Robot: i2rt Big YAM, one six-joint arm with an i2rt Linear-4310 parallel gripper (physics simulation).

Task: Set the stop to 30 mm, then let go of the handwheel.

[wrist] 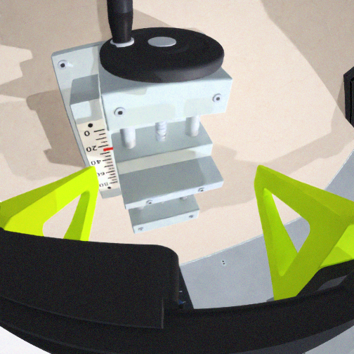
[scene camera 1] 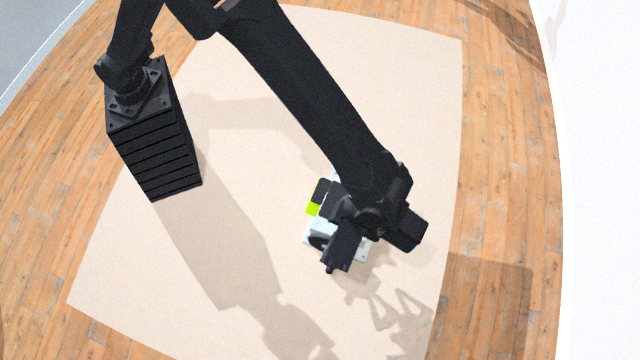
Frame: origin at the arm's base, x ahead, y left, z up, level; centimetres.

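Seen in the pictures: arm's base, link origin: [scene camera 1: 135,93].
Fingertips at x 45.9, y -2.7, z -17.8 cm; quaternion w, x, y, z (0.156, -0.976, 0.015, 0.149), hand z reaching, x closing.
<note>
Offsets run from my fingertips to a thing's middle. "spot": to the spot under its first point. Level surfaces: height alone.
The pale stop device {spot: dx -2.7, dy -2.5, dz -4.1 cm} [scene camera 1: 322,228] [wrist: 165,100] stands on the mat, partly hidden under the arm in the scene view. Its black handwheel {spot: dx -2.9, dy -4.9, dz -5.7 cm} [scene camera 1: 317,241] [wrist: 192,57] is at the top in the wrist view, with an upright black handle [wrist: 120,22] at its rim. The stop block [wrist: 175,150] sits across the rods. The red pointer [wrist: 108,149] reads between 20 and 40 on the white scale [wrist: 96,155], nearer 20, seen at a slant. My gripper [wrist: 175,174] is open and empty, its green fingers wide apart and away from the handle. In the scene view its fingertips are mostly hidden.
The black arm [scene camera 1: 310,95] reaches over the beige mat {dz -14.1 cm} [scene camera 1: 415,95] [wrist: 290,85] to the device. The arm's ribbed black base [scene camera 1: 160,157] stands at the left. Wooden floor [scene camera 1: 500,200] surrounds the mat, and a white surface [scene camera 1: 600,175] is at the far right.
</note>
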